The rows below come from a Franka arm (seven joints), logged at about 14 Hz.
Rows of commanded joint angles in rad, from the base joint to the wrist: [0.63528, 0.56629, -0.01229, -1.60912, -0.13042, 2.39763, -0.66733]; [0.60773, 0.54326, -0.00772, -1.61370, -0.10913, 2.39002, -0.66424]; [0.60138, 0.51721, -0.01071, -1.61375, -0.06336, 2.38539, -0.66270]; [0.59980, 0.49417, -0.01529, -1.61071, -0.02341, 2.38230, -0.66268]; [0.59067, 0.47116, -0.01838, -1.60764, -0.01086, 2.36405, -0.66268]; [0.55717, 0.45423, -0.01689, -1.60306, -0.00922, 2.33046, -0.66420]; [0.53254, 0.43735, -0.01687, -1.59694, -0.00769, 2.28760, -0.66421]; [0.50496, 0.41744, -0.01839, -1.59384, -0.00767, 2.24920, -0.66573]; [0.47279, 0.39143, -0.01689, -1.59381, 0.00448, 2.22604, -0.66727]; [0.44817, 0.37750, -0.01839, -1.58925, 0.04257, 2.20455, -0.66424]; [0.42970, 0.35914, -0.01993, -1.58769, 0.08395, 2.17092, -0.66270]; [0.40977, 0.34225, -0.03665, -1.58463, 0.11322, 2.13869, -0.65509]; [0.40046, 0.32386, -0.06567, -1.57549, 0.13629, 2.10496, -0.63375]
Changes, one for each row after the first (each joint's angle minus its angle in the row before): [-0.02755, -0.02303, 0.00457, -0.00458, 0.02129, -0.00761, 0.00309]; [-0.00635, -0.02605, -0.00299, -0.00005, 0.04577, -0.00463, 0.00154]; [-0.00158, -0.02304, -0.00458, 0.00304, 0.03995, -0.00309, 0.00002]; [-0.00913, -0.02301, -0.00309, 0.00307, 0.01255, -0.01825, 0.00000]; [-0.03350, -0.01693, 0.00149, 0.00458, 0.00164, -0.03359, -0.00152]; [-0.02463, -0.01688, 0.00002, 0.00612, 0.00153, -0.04286, -0.00001]; [-0.02758, -0.01991, -0.00152, 0.00310, 0.00002, -0.03840, -0.00152]; [-0.03217, -0.02601, 0.00150, 0.00003, 0.01215, -0.02316, -0.00154]; [-0.02462, -0.01393, -0.00150, 0.00456, 0.03809, -0.02149, 0.00303]; [-0.01847, -0.01836, -0.00154, 0.00156, 0.04138, -0.03363, 0.00154]; [-0.01993, -0.01689, -0.01672, 0.00306, 0.02927, -0.03223, 0.00761]; [-0.00931, -0.01839, -0.02902, 0.00914, 0.02307, -0.03373, 0.02134]
